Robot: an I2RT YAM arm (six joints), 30 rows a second.
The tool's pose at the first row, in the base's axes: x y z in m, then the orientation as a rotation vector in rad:
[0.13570, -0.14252, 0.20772, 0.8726, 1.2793, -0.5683]
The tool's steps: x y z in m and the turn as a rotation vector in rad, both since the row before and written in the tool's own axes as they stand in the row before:
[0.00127, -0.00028, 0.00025, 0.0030, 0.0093, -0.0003]
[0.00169, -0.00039, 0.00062, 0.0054, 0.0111, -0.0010]
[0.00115, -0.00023, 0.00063, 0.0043, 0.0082, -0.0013]
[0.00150, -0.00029, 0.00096, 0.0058, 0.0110, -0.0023]
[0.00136, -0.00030, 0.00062, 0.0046, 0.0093, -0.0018]
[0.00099, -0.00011, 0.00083, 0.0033, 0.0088, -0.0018]
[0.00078, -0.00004, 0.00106, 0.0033, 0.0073, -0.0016]
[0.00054, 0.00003, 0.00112, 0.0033, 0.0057, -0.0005]
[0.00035, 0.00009, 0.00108, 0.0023, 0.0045, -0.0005]
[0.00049, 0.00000, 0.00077, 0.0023, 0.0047, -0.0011]
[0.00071, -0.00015, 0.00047, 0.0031, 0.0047, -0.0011]
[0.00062, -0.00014, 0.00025, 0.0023, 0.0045, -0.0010]
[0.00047, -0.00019, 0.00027, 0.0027, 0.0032, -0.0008]
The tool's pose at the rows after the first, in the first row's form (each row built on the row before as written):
[0.13591, -0.14276, 0.20643, 0.8785, 1.2873, -0.5671]
[0.13633, -0.14331, 0.20472, 0.8866, 1.2968, -0.5674]
[0.13675, -0.14382, 0.20357, 0.8925, 1.3041, -0.5683]
[0.13738, -0.14459, 0.20206, 0.9001, 1.3141, -0.5699]
[0.13776, -0.14509, 0.20067, 0.9064, 1.3226, -0.5709]
[0.13833, -0.14570, 0.19968, 0.9114, 1.3309, -0.5712]
[0.13904, -0.14648, 0.19890, 0.9160, 1.3377, -0.5719]
[0.13979, -0.14731, 0.19836, 0.9206, 1.3425, -0.5724]
[0.14053, -0.14810, 0.19801, 0.9239, 1.3464, -0.5727]
[0.14105, -0.14866, 0.19751, 0.9269, 1.3508, -0.5733]
[0.14131, -0.14902, 0.19677, 0.9306, 1.3550, -0.5745]
[0.14144, -0.14920, 0.19612, 0.9336, 1.3592, -0.5751]
[0.14151, -0.14945, 0.19561, 0.9366, 1.3620, -0.5764]

